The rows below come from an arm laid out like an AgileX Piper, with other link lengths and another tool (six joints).
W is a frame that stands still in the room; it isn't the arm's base.
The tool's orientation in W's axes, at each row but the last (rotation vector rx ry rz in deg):
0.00, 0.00, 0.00
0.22, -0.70, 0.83
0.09, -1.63, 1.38
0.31, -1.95, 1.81
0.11, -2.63, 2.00
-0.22, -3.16, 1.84
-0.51, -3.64, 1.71
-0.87, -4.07, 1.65
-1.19, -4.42, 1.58
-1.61, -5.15, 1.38
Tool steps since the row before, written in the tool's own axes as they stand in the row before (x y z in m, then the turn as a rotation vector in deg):
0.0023, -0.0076, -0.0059, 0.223, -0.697, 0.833
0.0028, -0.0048, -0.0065, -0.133, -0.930, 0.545
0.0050, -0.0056, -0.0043, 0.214, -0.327, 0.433
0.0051, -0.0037, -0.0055, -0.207, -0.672, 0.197
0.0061, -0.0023, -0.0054, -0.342, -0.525, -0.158
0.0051, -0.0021, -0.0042, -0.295, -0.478, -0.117
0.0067, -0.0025, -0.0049, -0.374, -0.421, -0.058
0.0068, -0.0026, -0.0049, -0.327, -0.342, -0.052
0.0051, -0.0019, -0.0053, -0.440, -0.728, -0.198
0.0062, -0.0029, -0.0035, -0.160, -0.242, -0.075
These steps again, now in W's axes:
0.0023, -0.0076, -0.0059, 0.223, -0.697, 0.833
0.0029, -0.0047, -0.0065, -0.126, -0.934, 0.540
0.0053, -0.0055, -0.0042, 0.209, -0.323, 0.439
0.0054, -0.0035, -0.0053, -0.192, -0.679, 0.187
0.0064, -0.0021, -0.0051, -0.316, -0.536, -0.174
0.0054, -0.0019, -0.0039, -0.273, -0.488, -0.131
0.0071, -0.0023, -0.0044, -0.357, -0.433, -0.077
0.0072, -0.0025, -0.0044, -0.313, -0.352, -0.069
0.0055, -0.0019, -0.0049, -0.404, -0.744, -0.215
0.0066, -0.0028, -0.0028, -0.147, -0.248, -0.082

